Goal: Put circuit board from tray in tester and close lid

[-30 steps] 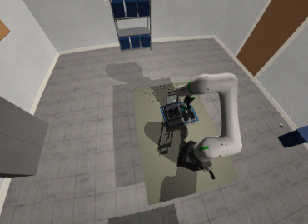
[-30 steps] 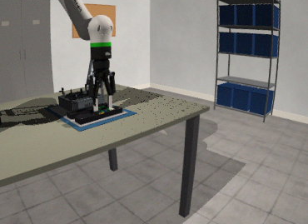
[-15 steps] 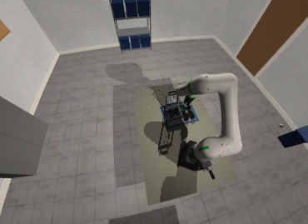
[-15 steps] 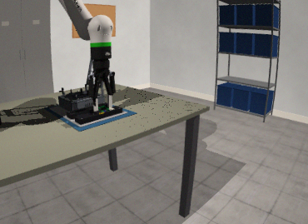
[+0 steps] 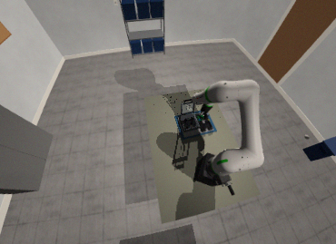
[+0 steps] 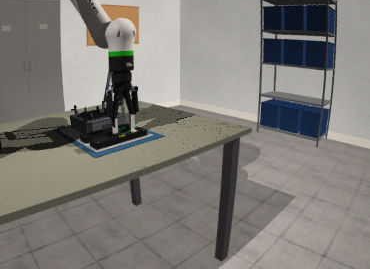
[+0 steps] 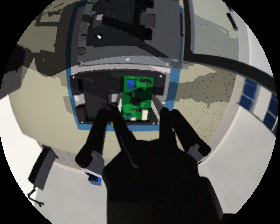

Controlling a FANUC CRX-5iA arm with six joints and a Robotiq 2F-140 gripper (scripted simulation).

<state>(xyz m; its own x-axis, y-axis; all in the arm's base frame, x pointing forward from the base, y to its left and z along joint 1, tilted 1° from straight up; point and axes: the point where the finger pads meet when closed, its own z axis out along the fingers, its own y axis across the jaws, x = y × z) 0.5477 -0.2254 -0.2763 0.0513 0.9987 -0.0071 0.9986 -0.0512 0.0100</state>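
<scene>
My gripper is now 2 cm above the green circuit board. Round my hand: tester lid: 9 cm ahead, 17 cm to the left, 14 cm above; tester plate: 3 cm behind, 18 cm to the left, 3 cm above.
</scene>
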